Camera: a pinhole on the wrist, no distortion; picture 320 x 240 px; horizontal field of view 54.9 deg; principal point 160.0 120.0 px. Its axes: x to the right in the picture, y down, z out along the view. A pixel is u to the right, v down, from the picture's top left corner.
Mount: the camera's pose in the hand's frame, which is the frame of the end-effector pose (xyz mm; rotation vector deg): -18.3 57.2 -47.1 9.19 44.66 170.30
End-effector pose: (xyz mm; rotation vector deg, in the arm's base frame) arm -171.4 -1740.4 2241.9 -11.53 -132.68 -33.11
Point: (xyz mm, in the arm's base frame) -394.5 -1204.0 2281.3
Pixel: 89.8 51.7
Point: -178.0 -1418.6 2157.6
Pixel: 240.6 75.2
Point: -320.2 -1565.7 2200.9
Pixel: 73.0 227.4
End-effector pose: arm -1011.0 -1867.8 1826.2 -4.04 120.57 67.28
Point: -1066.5 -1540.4 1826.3
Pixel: 51.1 111.0
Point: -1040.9 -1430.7 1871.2
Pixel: 100.5 89.0
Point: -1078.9 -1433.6 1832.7
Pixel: 60.8 92.8
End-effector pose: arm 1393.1 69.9 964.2 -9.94 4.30 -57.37
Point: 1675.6 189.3 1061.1
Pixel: 122.9 12.3
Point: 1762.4 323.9 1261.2
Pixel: 193.3 72.6
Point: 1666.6 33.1 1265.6
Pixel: 36.6 193.5
